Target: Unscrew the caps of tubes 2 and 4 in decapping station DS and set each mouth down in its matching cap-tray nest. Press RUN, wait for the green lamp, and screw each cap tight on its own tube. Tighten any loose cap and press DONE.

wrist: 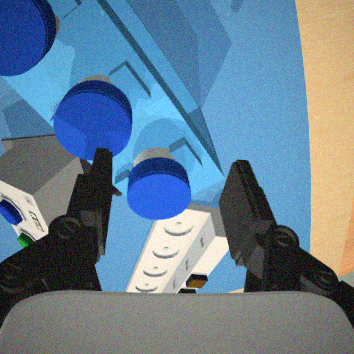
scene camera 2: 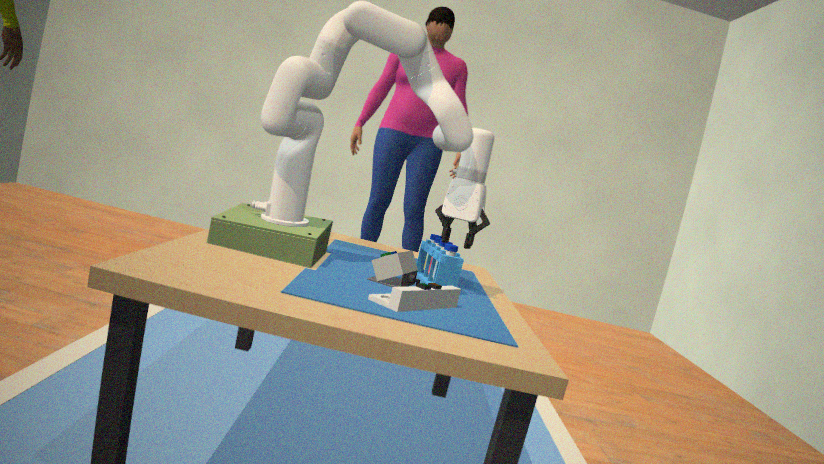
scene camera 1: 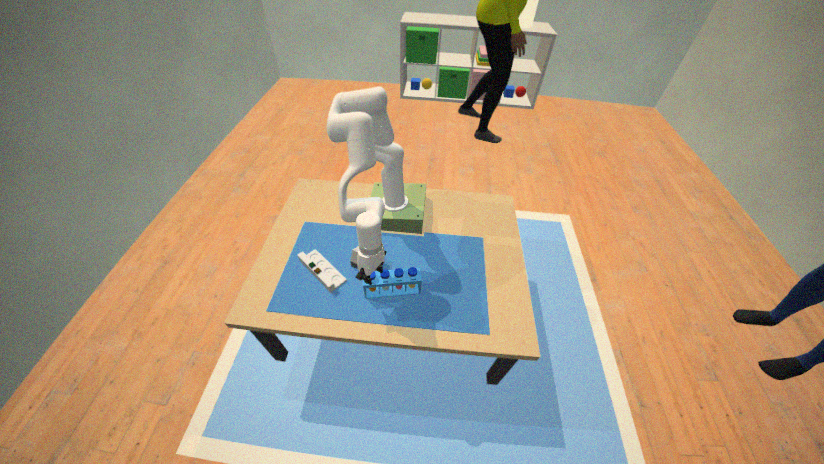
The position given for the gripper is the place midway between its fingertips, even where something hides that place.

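Note:
The gripper [scene camera 2: 455, 245] is visible in the robot's scene, and the wrist view also shows the gripper [wrist: 169, 176]. A grey button box [scene camera 2: 387, 267] is there too, and the wrist view likewise shows the box [wrist: 45, 172].

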